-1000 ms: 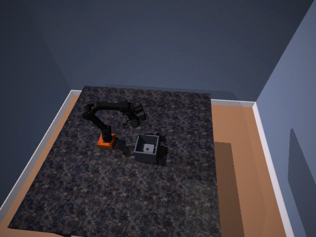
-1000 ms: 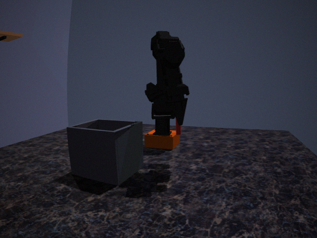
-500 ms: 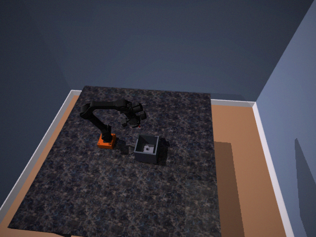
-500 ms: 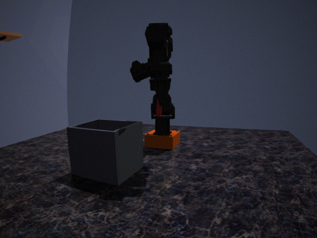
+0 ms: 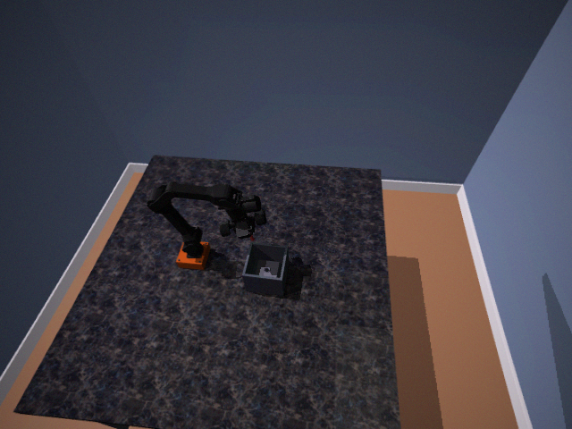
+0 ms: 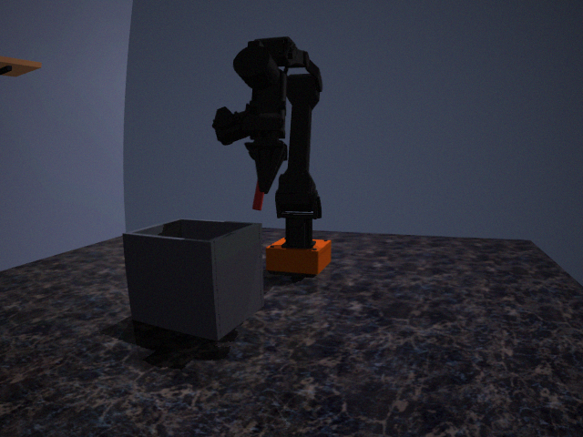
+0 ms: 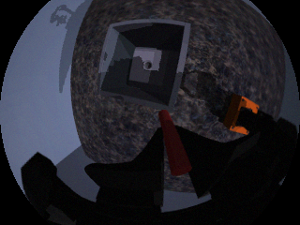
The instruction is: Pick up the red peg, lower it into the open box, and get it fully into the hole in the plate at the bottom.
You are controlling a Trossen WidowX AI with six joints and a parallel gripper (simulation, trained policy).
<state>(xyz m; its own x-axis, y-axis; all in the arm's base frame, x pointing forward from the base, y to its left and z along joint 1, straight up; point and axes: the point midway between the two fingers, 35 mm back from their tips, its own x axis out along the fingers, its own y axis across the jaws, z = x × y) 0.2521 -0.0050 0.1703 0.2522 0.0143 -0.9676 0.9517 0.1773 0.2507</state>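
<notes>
Right now my gripper tip is 60 mm short of the plate, 100 mm to the left of it and 140 mm above it. From my gripper tip the other things lie so: red peg: 10 mm above.
</notes>
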